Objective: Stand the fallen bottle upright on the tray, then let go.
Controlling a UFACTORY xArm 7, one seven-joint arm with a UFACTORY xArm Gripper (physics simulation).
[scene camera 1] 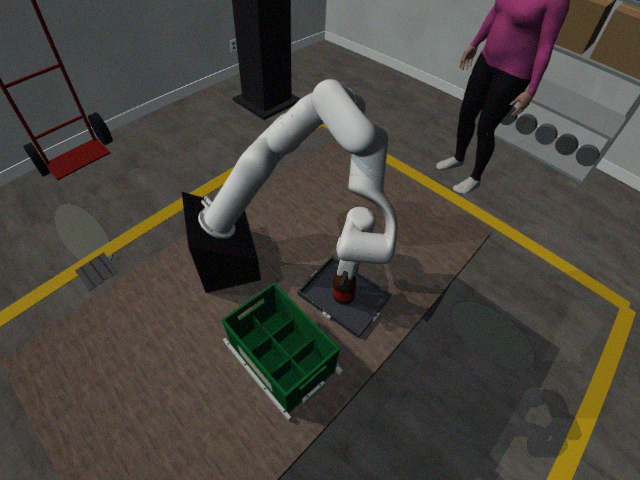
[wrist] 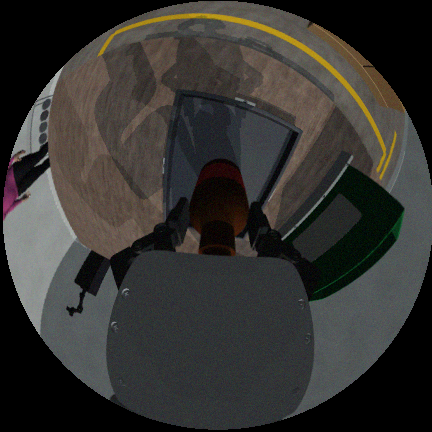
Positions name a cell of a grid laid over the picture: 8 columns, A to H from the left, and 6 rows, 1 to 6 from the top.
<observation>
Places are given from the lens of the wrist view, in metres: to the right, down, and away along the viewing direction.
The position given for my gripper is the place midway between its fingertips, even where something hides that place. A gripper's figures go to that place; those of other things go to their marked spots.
my gripper (wrist: E3): 0.00, -0.01, 0.13
brown bottle (wrist: E3): 0.00, -0.01, 0.12
</observation>
